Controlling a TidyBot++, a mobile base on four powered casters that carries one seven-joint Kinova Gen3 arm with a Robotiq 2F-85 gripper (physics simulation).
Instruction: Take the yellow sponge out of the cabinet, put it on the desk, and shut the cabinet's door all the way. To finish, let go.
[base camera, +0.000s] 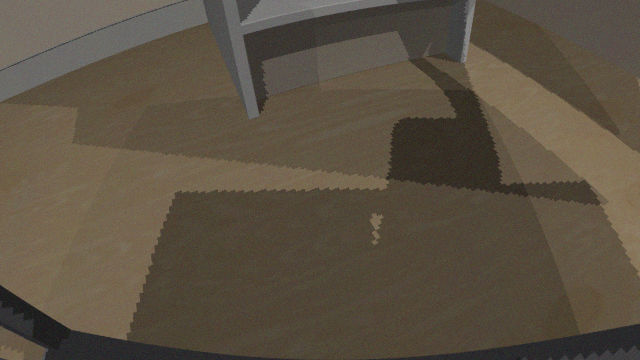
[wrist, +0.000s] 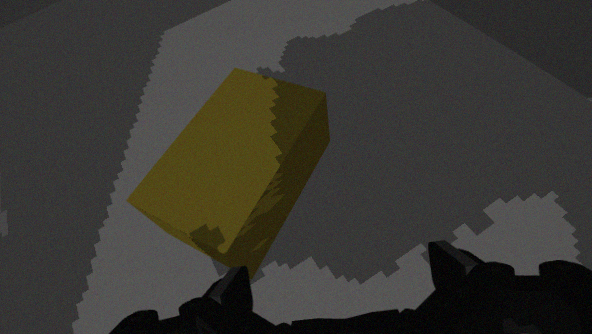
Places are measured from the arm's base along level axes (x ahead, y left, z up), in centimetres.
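Pixels of known places: gripper, fingertip midpoint: (wrist: 338, 274).
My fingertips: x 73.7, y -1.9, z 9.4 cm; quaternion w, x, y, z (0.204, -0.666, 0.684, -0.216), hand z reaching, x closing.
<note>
Behind a point stands the place of what it marks.
The yellow sponge (wrist: 205, 165) {x 79.3, y 3.8, z 12.1 cm} lies on a grey surface, the cabinet's floor (wrist: 410, 150) {x 81.1, y -7.7, z 7.6 cm}, in the wrist view. It is turned at a slant, left of centre. My gripper (wrist: 338, 274) {x 73.7, y -1.9, z 9.4 cm} is open with nothing between its fingers. Its left fingertip overlaps the sponge's near corner in the picture; whether they touch cannot be told. The gripper is not visible in the base view. The lower part of a grey cabinet-like unit (base camera: 242, 70) {x 55.4, y 15.4, z -30.2 cm} stands at the top of the base view. The cabinet's door and the desk cannot be made out.
The grey unit's side panels stand on the wooden floor (base camera: 300, 135) {x 50.6, y 7.2, z -39.7 cm}, with an open bay under its lower board (base camera: 350, 7) {x 62.9, y -1.2, z -23.9 cm}. A pale baseboard (base camera: 125, 47) {x 95.4, y 62.8, z -38.9 cm} runs along the wall at the upper left. Dark shadows fall across the floor. The base's dark edge (base camera: 350, 352) {x 18.4, y 0.3, z -39.7 cm} shows along the bottom.
</note>
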